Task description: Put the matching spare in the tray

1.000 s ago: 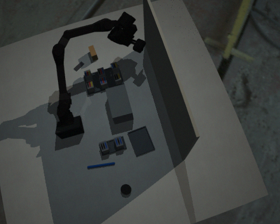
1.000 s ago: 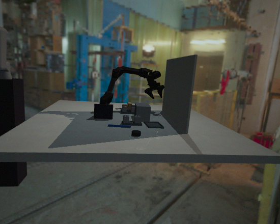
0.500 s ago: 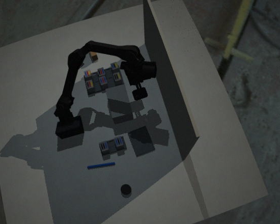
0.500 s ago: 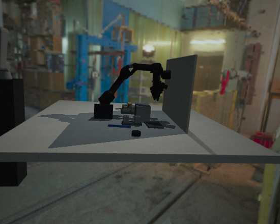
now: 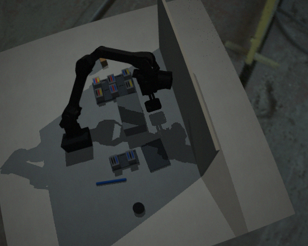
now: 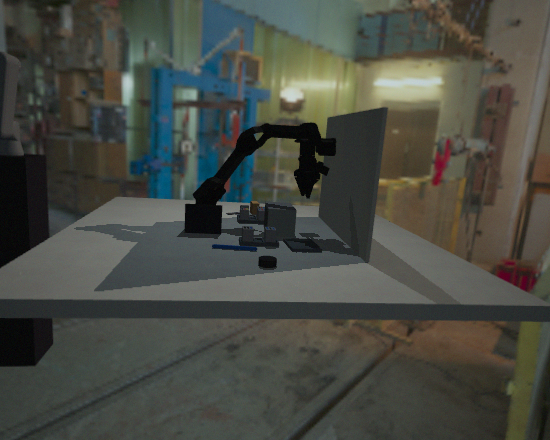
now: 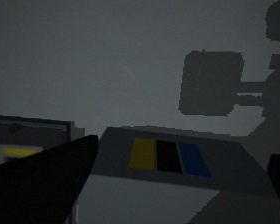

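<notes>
Right now my gripper tip is 21 cm to the right of the grey spare, 9 cm above it and 6 cm past it. The rest, counted from my gripper tip: tall dark panel (14 cm ahead, 9 cm above, 2 cm to the right); then grey box (9 cm behind, 8 cm below); then dark flat tray (21 cm to the right, 13 cm below, 4 cm behind).
</notes>
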